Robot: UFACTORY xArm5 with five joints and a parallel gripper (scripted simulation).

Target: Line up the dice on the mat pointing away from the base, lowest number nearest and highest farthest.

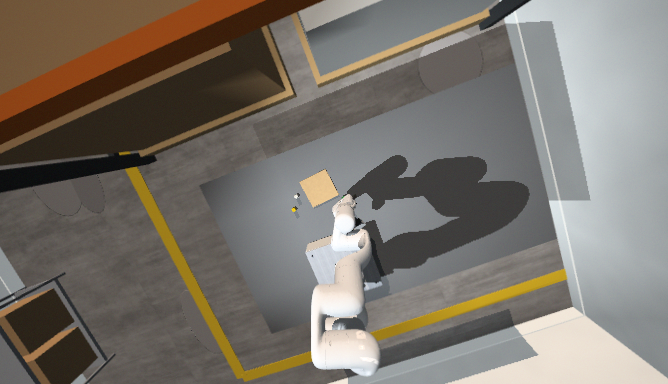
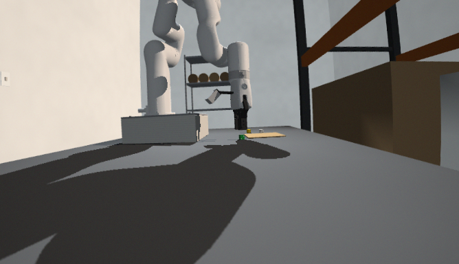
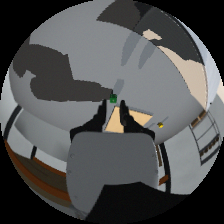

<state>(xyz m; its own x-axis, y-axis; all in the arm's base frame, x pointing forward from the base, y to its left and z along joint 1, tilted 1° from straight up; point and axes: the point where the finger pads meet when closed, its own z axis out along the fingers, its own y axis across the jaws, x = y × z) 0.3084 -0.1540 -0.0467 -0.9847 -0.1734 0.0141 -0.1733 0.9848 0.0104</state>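
My gripper is now 50 mm above the green die. The rest, counted from my hand: yellow die 240 mm to the left, 80 mm ahead, 50 mm below; then white die 190 mm to the left, 130 mm ahead, 50 mm below; then tan mat 100 mm ahead, 80 mm to the left, 50 mm below.
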